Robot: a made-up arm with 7 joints.
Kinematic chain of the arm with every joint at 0, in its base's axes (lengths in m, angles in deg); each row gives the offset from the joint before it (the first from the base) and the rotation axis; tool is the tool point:
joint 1: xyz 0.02 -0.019 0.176 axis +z
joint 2: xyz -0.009 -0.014 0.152 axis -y
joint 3: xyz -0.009 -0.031 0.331 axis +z
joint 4: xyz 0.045 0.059 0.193 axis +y
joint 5: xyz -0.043 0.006 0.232 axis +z
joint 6: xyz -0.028 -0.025 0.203 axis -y
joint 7: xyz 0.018 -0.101 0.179 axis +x
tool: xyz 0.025 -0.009 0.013
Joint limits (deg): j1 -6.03..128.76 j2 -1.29..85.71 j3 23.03..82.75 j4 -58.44..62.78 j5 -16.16..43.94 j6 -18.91..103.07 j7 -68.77..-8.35
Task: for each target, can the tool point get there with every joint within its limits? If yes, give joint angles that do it. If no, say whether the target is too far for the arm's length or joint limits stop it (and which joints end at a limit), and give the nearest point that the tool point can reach.
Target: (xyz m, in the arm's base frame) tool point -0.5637 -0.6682 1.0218
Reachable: yes | joints 63.08 64.49 57.69 45.48 11.27 42.82 -18.23
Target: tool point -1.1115 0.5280 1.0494
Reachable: no: too far | nearest point -0.8928 0.3652 0.9052 | short by 0.308 m
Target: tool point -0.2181 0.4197 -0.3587
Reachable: no: joint limits stop it (at a limit: joint 1, joint 2, joint 3, joint 4, joint 5, joint 6, joint 7) | nearest point -0.5438 -0.1784 -0.0870 | short by 0.733 m
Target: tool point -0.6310 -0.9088 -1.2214
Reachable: no: too far | nearest point -0.4486 -0.6595 -0.1490 | short by 1.116 m
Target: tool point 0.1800 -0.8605 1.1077
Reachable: yes | joints 102.49 56.10 40.72 26.86 4.92 40.09 -51.92
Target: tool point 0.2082 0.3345 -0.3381
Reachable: no: joint limits stop it (at a limit: joint 1, joint 2, joint 4, joint 5, joint 6) | nearest point 0.5596 -0.2753 -0.0710 | short by 0.753 m
